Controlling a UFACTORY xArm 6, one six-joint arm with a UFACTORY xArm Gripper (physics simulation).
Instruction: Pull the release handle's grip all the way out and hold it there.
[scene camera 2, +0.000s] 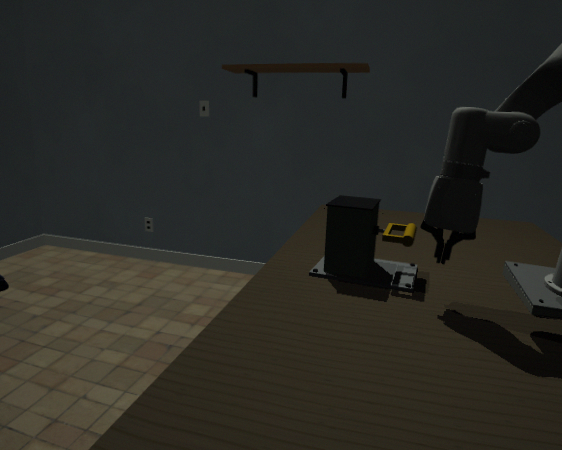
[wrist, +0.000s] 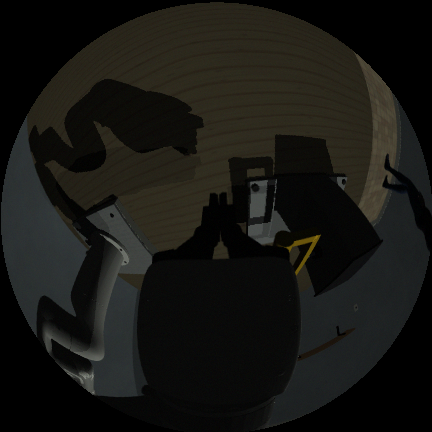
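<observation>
The release handle (scene camera 2: 393, 238) (wrist: 309, 253) is a yellow rectangular frame with a thick round grip (scene camera 2: 410, 232). It stands out from the side of a dark upright box (scene camera 2: 350, 237) (wrist: 335, 220), joined by a short dark stem. The box stands on a grey base plate (scene camera 2: 320, 270) (wrist: 256, 205). My gripper (scene camera 2: 442, 260) (wrist: 219, 202) is shut with nothing between its fingers. It is apart from the handle, on the grip's side, to the right in the scene view. In the wrist view my gripper's body hides part of the handle.
The robot's own base plate (scene camera 2: 527, 287) (wrist: 122, 225) is right of the gripper in the scene view. A wooden wall shelf (scene camera 2: 295, 68) (wrist: 327, 346) hangs behind the table (scene camera 2: 300, 360). A dark human figure (wrist: 417, 192) is beyond the table at the wrist view's right edge.
</observation>
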